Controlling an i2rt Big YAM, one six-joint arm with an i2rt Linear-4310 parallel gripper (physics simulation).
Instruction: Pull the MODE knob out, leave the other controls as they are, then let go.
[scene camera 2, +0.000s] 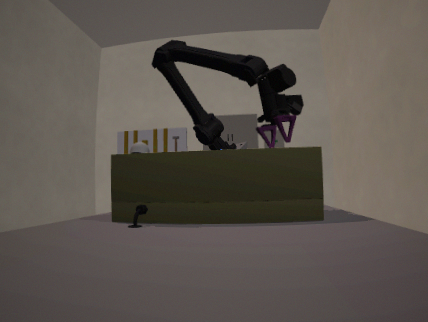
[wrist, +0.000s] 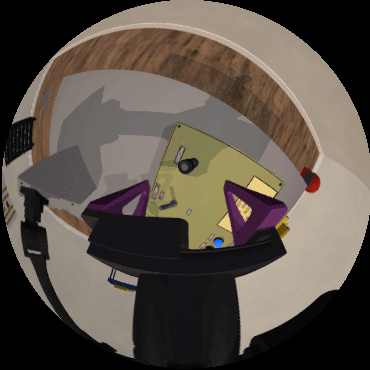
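Seen in the pictures: gripper, fingertip midpoint: (scene camera 2: 279, 145) (wrist: 186, 183); arm's base, link origin: (wrist: 34, 194).
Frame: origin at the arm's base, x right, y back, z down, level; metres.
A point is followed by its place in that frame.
The black MODE knob (wrist: 186, 165) {x -0.233, y -0.404, z 0.071 m} stands up from the olive control panel (wrist: 230, 162) {x -0.272, y -0.487, z 0.101 m}, beside a small label whose lettering is too small to read here. Other controls on the panel are a dark lever (wrist: 168, 205) {x -0.114, y -0.419, z 0.106 m} and a blue button (wrist: 218, 243) {x -0.086, y -0.579, z 0.049 m}, close to the gripper body. My gripper (wrist: 186, 183) {x -0.227, y -0.404, z 0.018 m} (scene camera 2: 280, 143) {x -0.227, y -0.404, z 0.018 m} is open, its purple fingers wide apart and nothing between them. In the wrist view the knob shows just beyond the gap between the fingertips. In the scene view the fingers are above the bench, and the knob does not show there.
The panel lies on a grey surface (wrist: 145, 92) {x -0.337, y -0.233, z 0.217 m} with a wooden floor past it. A grey wedge-shaped box (wrist: 65, 172) {x -0.048, y -0.072, z 0.120 m} is at the left, and a red rounded object (wrist: 312, 181) at the right. A white dome (scene camera 2: 139, 148) {x 0.120, y -0.614, z 0.036 m} stands at the left of the olive bench (scene camera 2: 215, 175) {x -0.071, y -0.625, z 0.107 m}.
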